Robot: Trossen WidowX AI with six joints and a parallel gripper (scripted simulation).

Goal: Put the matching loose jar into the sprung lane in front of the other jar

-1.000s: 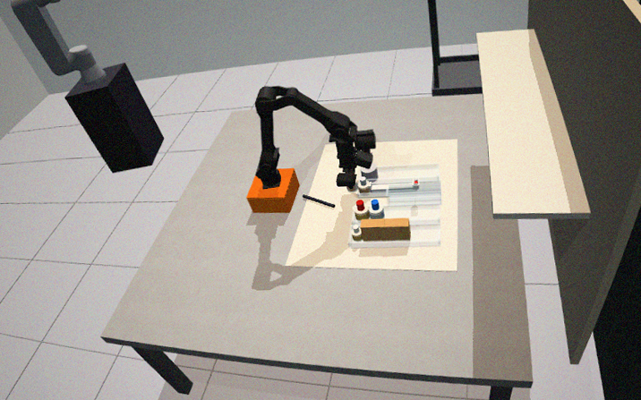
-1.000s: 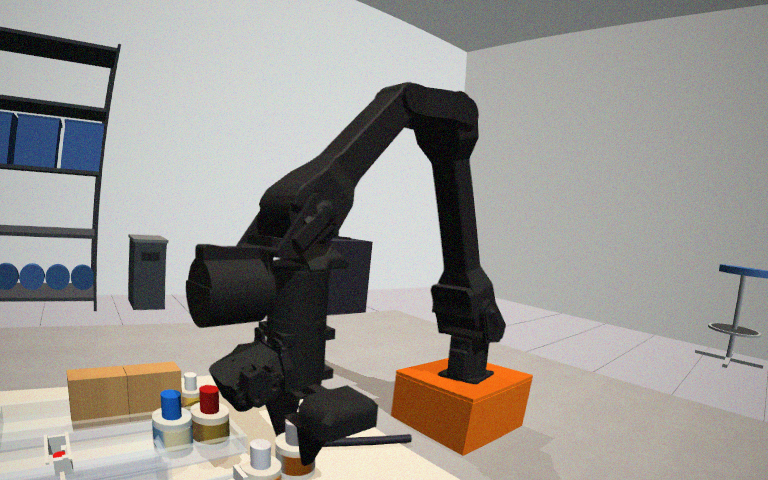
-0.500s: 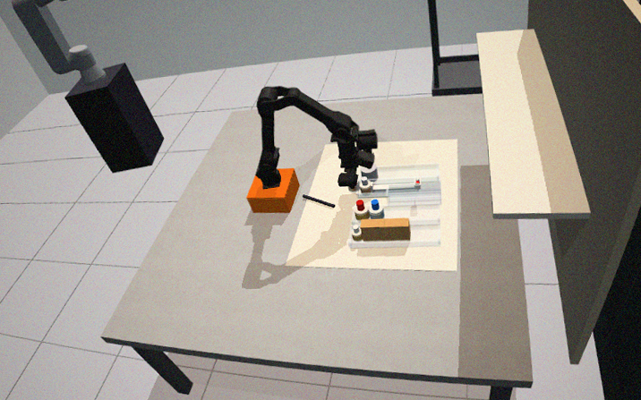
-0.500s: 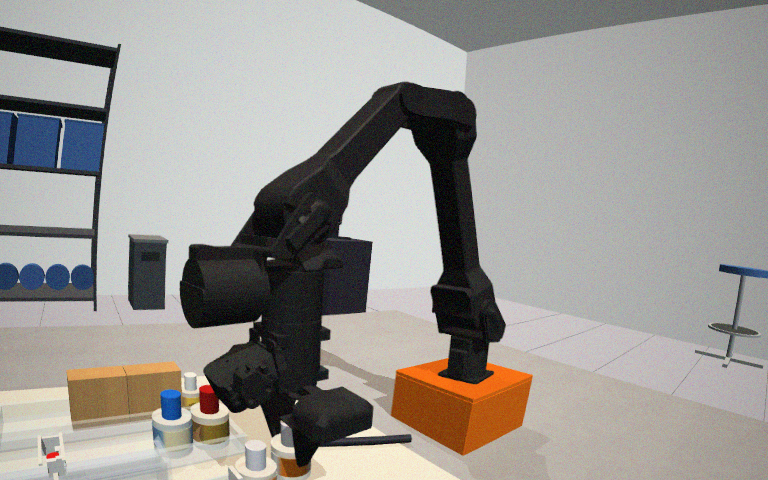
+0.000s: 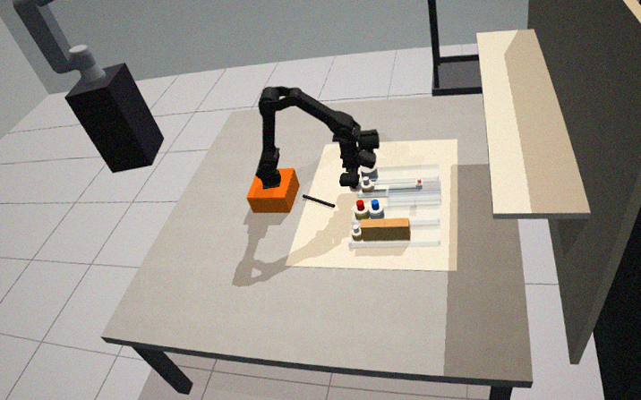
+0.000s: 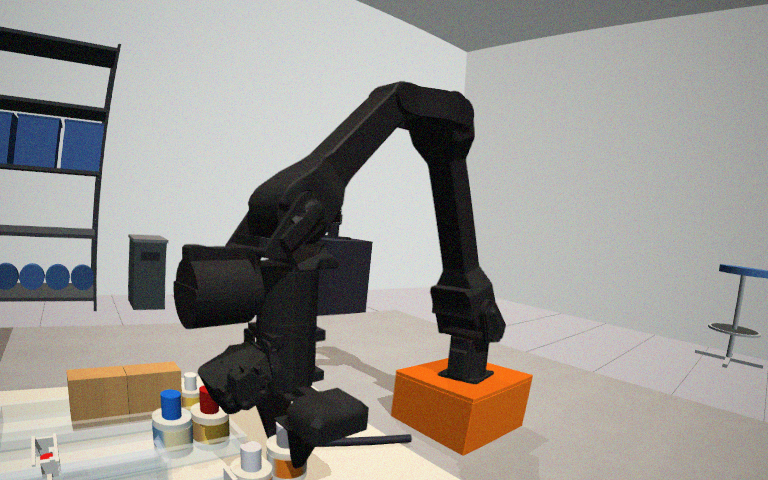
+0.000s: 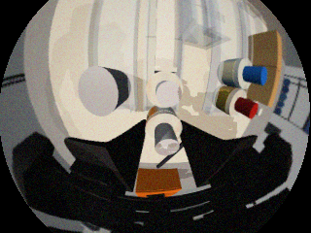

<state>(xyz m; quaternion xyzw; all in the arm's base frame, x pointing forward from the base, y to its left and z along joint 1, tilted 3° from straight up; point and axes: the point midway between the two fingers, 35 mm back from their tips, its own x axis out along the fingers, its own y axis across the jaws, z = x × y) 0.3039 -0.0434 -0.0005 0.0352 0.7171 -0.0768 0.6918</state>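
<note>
The grey-topped cylinder is 7 cm to the left of my gripper tip, 5 cm ahead of it and 2 cm below it. Round my gripper tip: black rod: 14 cm behind, 4 cm below, 2 cm to the right; then clear sprung lane: 17 cm ahead, 5 cm to the right, 3 cm below; then small jar: 22 cm to the right, 1 cm below, 1 cm behind.
</note>
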